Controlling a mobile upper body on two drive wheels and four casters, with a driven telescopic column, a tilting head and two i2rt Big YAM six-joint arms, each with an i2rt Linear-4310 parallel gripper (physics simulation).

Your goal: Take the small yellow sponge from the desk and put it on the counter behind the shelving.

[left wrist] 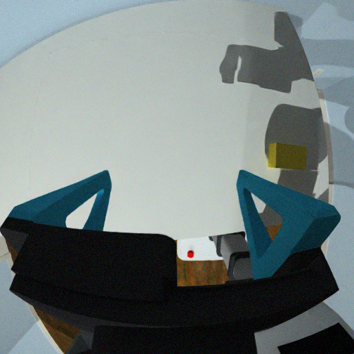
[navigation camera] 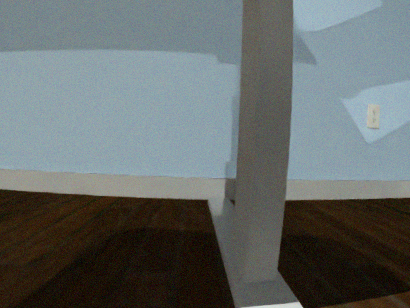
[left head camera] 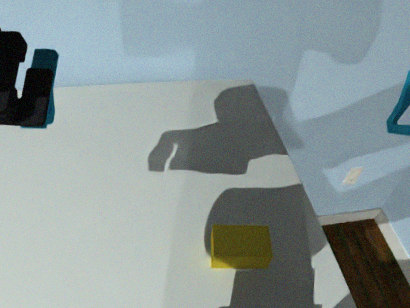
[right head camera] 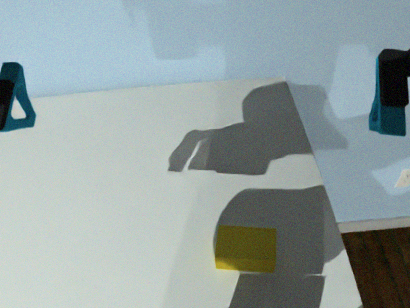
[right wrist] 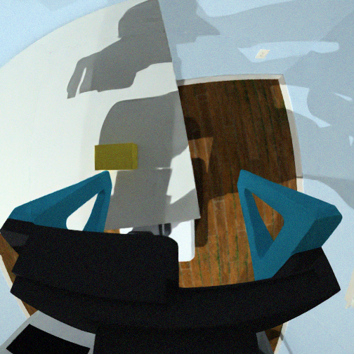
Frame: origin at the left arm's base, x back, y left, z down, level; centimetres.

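Seen in the pictures: left gripper, fingertip midpoint: [left head camera: 6, 115].
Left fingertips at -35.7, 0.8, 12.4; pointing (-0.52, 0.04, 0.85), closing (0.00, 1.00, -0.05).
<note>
A point is followed by its place in that frame, as x, y, z.
The small yellow sponge [left head camera: 241, 246] {-37.7, -27.6, 41.5} [right head camera: 246, 248] {-37.7, -27.9, 41.5} [left wrist: 290, 156] [right wrist: 116, 157] lies in shadow on the white desk [left head camera: 100, 200] {-50.4, -1.2, 46.0} [right head camera: 110, 200] {-49.7, 0.7, 46.0} [left wrist: 150, 110] [right wrist: 40, 135], near the desk's right edge. My left gripper [left wrist: 173, 177] is open with nothing between its fingers; the sponge lies beyond and right of its right fingertip in the left wrist view. My right gripper [right wrist: 174, 177] is open and empty; the sponge lies just beyond its left fingertip in the right wrist view. Part of each gripper shows at the sides of the head views. The counter and the shelving do not show.
A desk leg [navigation camera: 264, 150] {-54.1, -29.2, 119.1} stands close in front in the navigation view, on a foot bar [navigation camera: 265, 295]. Blue walls [left head camera: 150, 30] {-96.9, -8.4, 31.0} [navigation camera: 125, 115] {-94.7, 13.0, 108.0} stand behind and to the right. Wooden floor [left head camera: 367, 260] {-81.7, -116.8, 141.0} [right wrist: 235, 130] shows right of the desk. A wall outlet [left head camera: 353, 175] {-105.4, -99.0, 99.8} [right wrist: 262, 53] [navigation camera: 373, 116] {-105.7, -99.1, 101.2} is at the right.
</note>
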